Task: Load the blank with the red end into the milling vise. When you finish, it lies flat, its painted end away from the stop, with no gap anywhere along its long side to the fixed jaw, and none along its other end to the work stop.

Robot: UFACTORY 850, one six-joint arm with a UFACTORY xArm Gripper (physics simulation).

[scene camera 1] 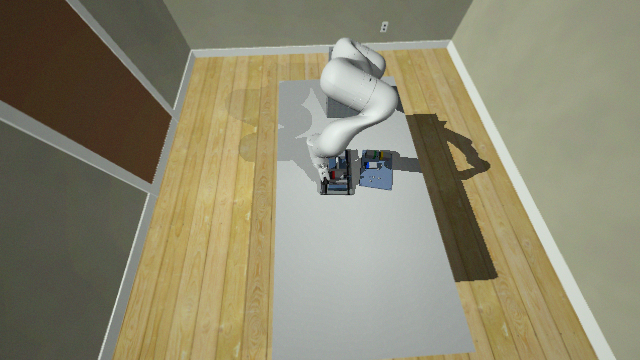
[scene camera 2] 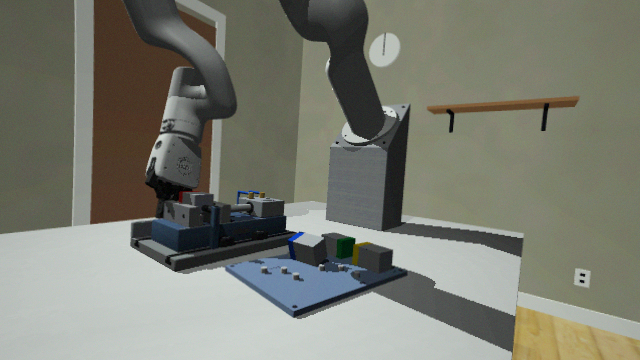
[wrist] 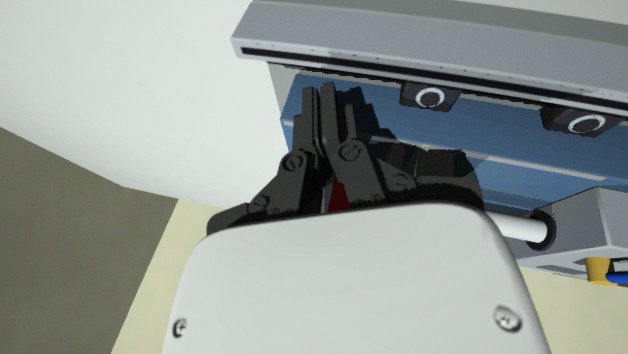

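Observation:
The blank with the red end sits in the milling vise, between the end jaw block and the screw-side jaw. Its red end faces the gripper side, away from the blue upright post with a black rod, which looks like the work stop. Its top looks about level; gaps at jaw and stop cannot be told. My gripper is shut and empty, fingers pointing down beside the vise's far side, by the red end. In the wrist view the gripper body hides most of the blank.
A blue plate with pegs lies beside the vise. It bears a tilted blue-ended blank, a green-ended blank and a yellow-ended blank. The vise screw housing has a blue handle. The robot pedestal stands behind.

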